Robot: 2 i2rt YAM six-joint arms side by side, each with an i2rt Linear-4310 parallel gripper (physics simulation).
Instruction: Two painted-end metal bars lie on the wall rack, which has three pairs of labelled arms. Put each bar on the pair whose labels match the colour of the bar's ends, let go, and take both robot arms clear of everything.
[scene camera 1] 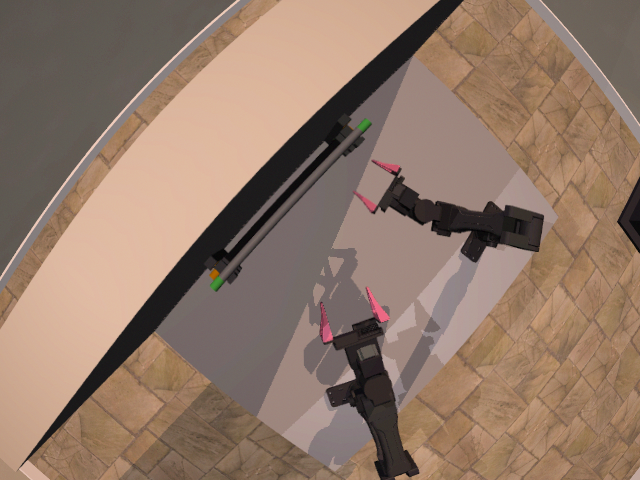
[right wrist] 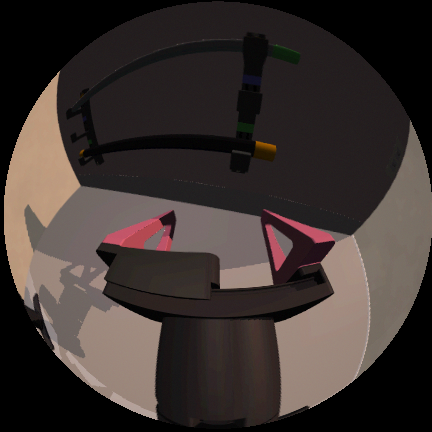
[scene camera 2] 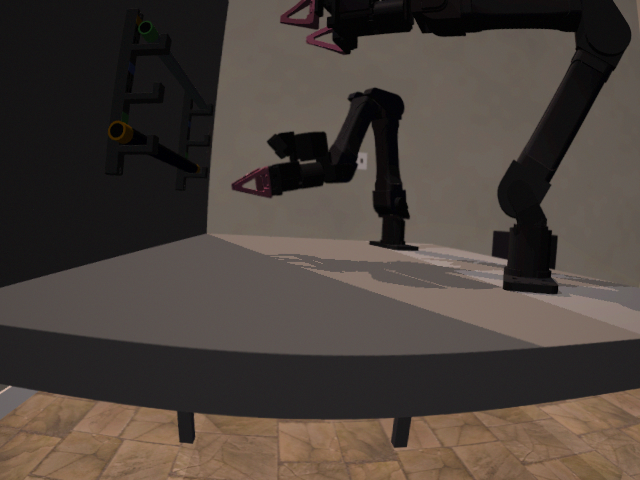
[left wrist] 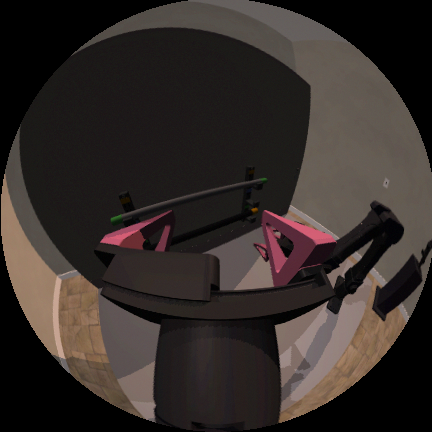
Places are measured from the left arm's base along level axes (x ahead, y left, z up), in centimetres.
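Where they show: left gripper, fingertip midpoint: (scene camera 1: 344, 294) (scene camera 2: 294, 30) (left wrist: 217, 214); right gripper, fingertip midpoint: (scene camera 1: 362, 175) (right wrist: 217, 214) (scene camera 2: 233, 187) (left wrist: 260, 236); left arm's base, origin of the base link: (scene camera 2: 526, 282); right arm's base, origin of the base link: (scene camera 2: 392, 247) (left wrist: 337, 293).
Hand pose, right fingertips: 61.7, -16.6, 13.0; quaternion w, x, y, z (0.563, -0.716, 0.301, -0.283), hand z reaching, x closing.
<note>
Things, the pixels of their centre, and the offset from my right fingertips, as dx, dy, dz. Level surfaces: height alone.
- wall rack, body centre: (right wrist: 249, 97) (scene camera 2: 194, 137) (scene camera 1: 344, 137) (left wrist: 250, 198) +9.5, +4.0, +11.5
- green-ended grey bar, body centre: (scene camera 2: 184, 81) (scene camera 1: 290, 202) (right wrist: 119, 72) (left wrist: 203, 194) -1.7, +20.9, +19.0
- grey table, its level: dz -13.0
The wall rack (scene camera 1: 343, 121) (scene camera 2: 119, 93) (right wrist: 248, 101) has orange labels at its top pair, blue at the middle, green at the bottom. The green-ended grey bar (scene camera 1: 292, 202) (scene camera 2: 148, 29) (left wrist: 116, 219) (right wrist: 286, 54) lies on the top pair. The orange-ended black bar (scene camera 2: 120, 132) (left wrist: 254, 210) (right wrist: 265, 150) lies on the bottom pair. The middle pair holds no bar. My left gripper (scene camera 1: 345, 295) (scene camera 2: 294, 29) (left wrist: 217, 214) is open and empty, high and away from the rack. My right gripper (scene camera 1: 363, 176) (scene camera 2: 233, 186) (right wrist: 217, 214) is open and empty, lower, in front of the rack's upper end in scene camera 1.
The dark wall panel (scene camera 2: 56, 155) (left wrist: 165, 110) stands behind the rack. The grey table (scene camera 1: 232, 330) (scene camera 2: 232, 320) lies below the rack and carries both arm bases. The two arms are apart.
</note>
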